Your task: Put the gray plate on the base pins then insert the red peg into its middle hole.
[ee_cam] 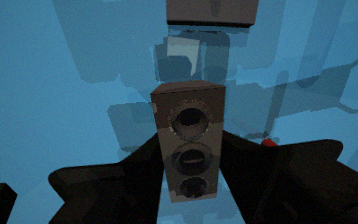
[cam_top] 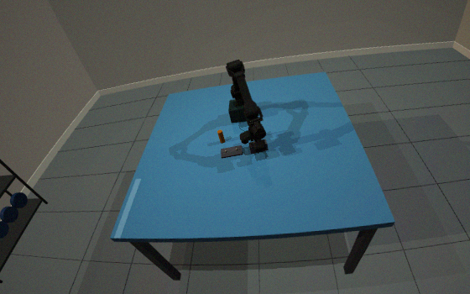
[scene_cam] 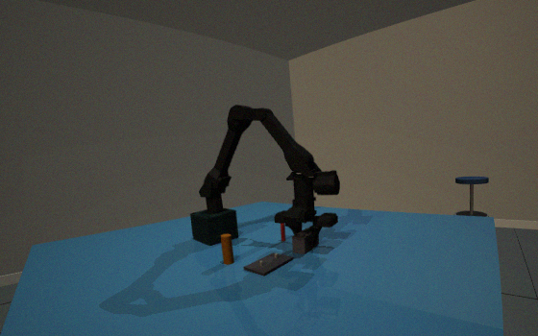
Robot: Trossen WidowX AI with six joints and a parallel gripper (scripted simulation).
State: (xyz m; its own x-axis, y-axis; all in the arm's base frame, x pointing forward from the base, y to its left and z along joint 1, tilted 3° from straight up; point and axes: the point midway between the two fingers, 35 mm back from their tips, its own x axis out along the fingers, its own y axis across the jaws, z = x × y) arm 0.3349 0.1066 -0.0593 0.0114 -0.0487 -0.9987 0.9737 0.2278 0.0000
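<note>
Right now the dark flat base is 160 mm to the right of my gripper tip. From my gripper tip the other things lie so: red peg 110 mm behind, 10 mm to the left, 30 mm above; then gray plate 30 mm above; then orange cylinder 90 mm behind, 220 mm to the right, 30 mm above.
</note>
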